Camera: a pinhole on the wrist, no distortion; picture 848 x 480 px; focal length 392.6 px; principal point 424.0 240.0 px. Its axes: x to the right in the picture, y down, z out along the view. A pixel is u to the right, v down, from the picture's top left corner.
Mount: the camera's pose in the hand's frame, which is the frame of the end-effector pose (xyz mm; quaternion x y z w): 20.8 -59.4 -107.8 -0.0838 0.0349 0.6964 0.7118
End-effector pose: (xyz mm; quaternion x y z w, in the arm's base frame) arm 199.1 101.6 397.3 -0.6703 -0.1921 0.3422 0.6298
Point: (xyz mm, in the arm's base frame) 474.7 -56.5 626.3
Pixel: behind the camera
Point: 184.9 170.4 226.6
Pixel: 812.5 114.5
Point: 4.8 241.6 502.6
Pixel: 323.1 304.9
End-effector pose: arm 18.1 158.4 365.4 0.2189 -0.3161 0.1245 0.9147
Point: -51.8 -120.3 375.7
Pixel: 118.5 345.5
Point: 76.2 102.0 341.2
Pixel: 266.6 192.4
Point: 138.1 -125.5 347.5
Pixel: outside the picture
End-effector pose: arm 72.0 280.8 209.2 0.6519 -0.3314 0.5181 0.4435
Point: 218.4 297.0 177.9
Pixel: 107.3 248.7
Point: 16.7 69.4 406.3
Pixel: 682.6 17.9
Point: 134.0 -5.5 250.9
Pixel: 480.5 189.1
